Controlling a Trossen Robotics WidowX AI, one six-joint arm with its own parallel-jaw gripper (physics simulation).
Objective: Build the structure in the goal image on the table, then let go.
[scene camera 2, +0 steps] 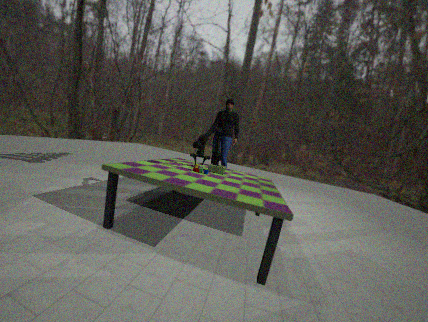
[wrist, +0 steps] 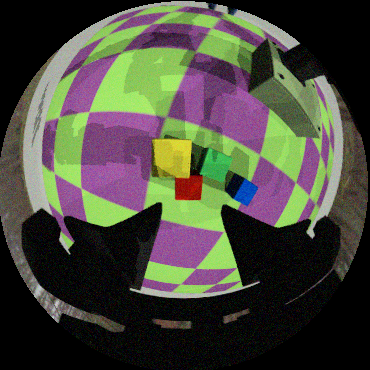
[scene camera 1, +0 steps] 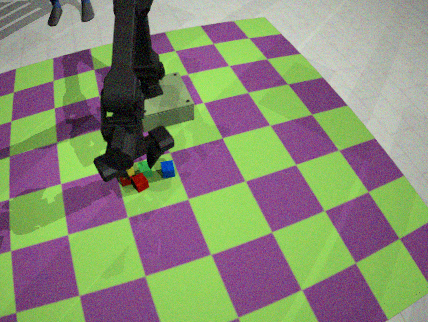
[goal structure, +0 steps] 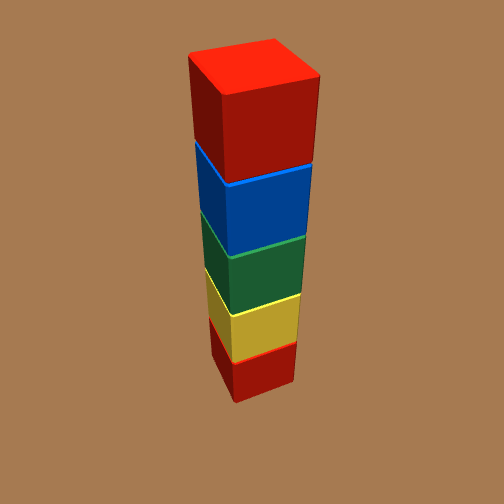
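Where they show: gripper, between the fingertips: (scene camera 2: 198, 165) (wrist: 192, 207) (scene camera 1: 139, 173); arm's base, origin of its link: (scene camera 2: 215, 164) (scene camera 1: 150, 90).
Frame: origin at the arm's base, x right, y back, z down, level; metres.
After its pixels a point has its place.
A yellow cube (scene camera 1: 131, 171) @(x 0.134, y -0.257, z 0.023 m) (wrist: 172, 158) @(x 0.145, y -0.243, z 0.007 m) sits on a red cube (scene camera 1: 125, 181) @(x 0.157, y -0.260, z 0.051 m), which is largely hidden in scene camera 1 and covered in the wrist view. Another red cube (scene camera 1: 140, 182) @(x 0.121, y -0.287, z 0.040 m) (wrist: 188, 188) @(x 0.120, y -0.276, z 0.040 m) lies close beside them. A green cube (scene camera 1: 145, 168) @(x 0.096, y -0.249, z 0.039 m) (wrist: 216, 164) @(x 0.096, y -0.240, z 0.040 m) is near the yellow one, on the side toward a blue cube (scene camera 1: 167, 169) @(x 0.043, y -0.275, z 0.040 m) (scene camera 2: 206, 171) @(x 0.033, y -0.277, z 0.047 m) (wrist: 245, 192) @(x 0.040, y -0.263, z 0.039 m), which lies apart. My gripper (scene camera 1: 136, 169) @(x 0.117, y -0.282, z 0.006 m) (scene camera 2: 200, 162) @(x 0.117, y -0.282, z 0.006 m) (wrist: 192, 207) @(x 0.117, y -0.282, z 0.006 m) is open and empty above the cubes. Its near finger partly hides the stack in scene camera 1.
The cubes are on a table with a green and purple checkered top (scene camera 1: 230, 205) @(x -0.073, y -0.421, z 0.072 m) (scene camera 2: 185, 182) @(x 0.072, y -0.743, z 0.072 m) (wrist: 185, 245) @(x 0.086, y -0.417, z 0.072 m). The arm's grey-green base block (scene camera 1: 170, 109) @(x -0.030, y -0.101, z 0.004 m) (scene camera 2: 217, 169) @(x -0.043, y -0.102, z 0.032 m) (wrist: 287, 100) @(x 0.010, y -0.099, z 0.020 m) stands behind the cubes. A person (scene camera 2: 227, 122) stands beyond the table.
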